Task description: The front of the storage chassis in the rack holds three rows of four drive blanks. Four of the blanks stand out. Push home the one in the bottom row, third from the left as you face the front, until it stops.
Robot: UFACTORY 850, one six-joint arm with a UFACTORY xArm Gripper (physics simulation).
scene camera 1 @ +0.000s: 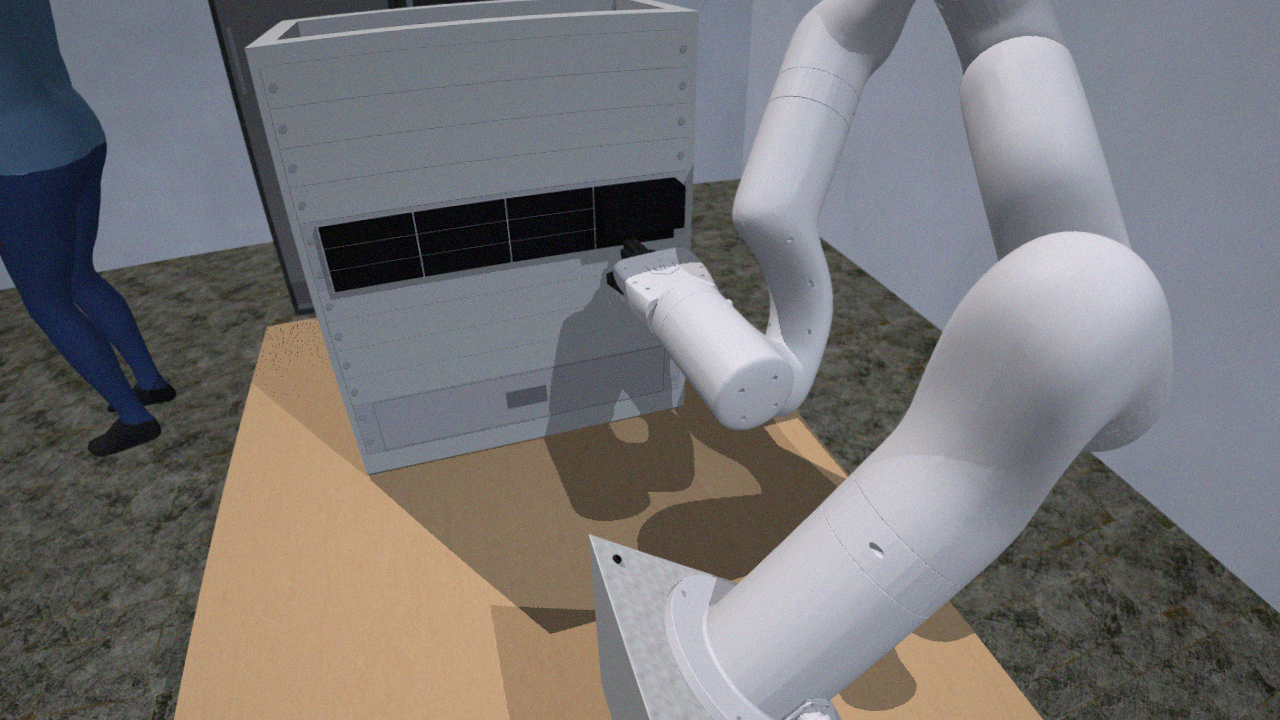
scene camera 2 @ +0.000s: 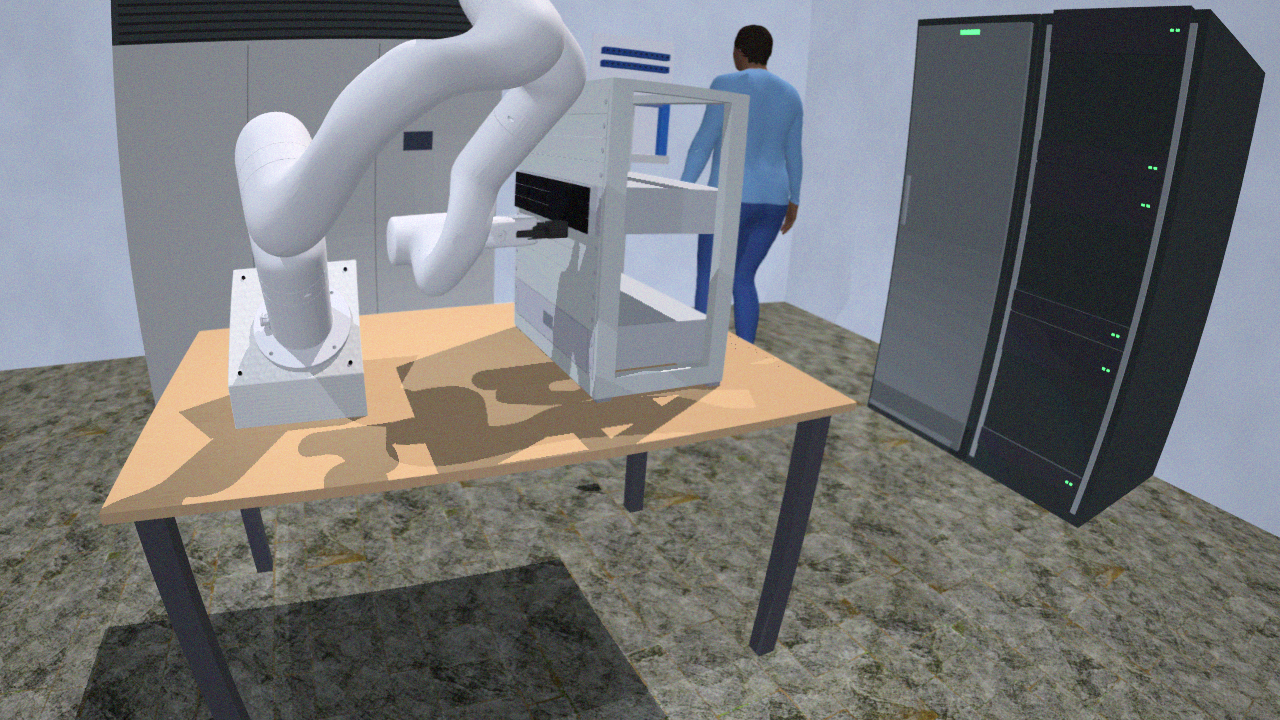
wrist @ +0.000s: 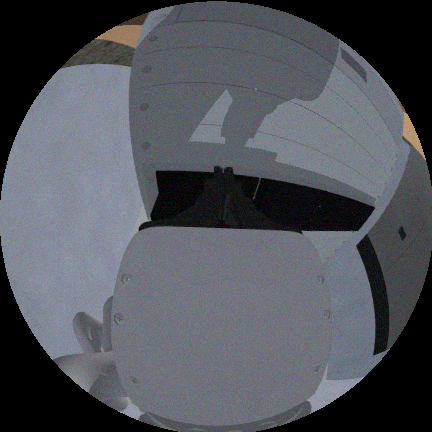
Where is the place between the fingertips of the gripper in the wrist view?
At 221,179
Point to a grey rack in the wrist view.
313,146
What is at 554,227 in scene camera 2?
The gripper.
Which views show the gripper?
Scene camera 1, scene camera 2 and the wrist view: all of them.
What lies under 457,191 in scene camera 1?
A grey rack.
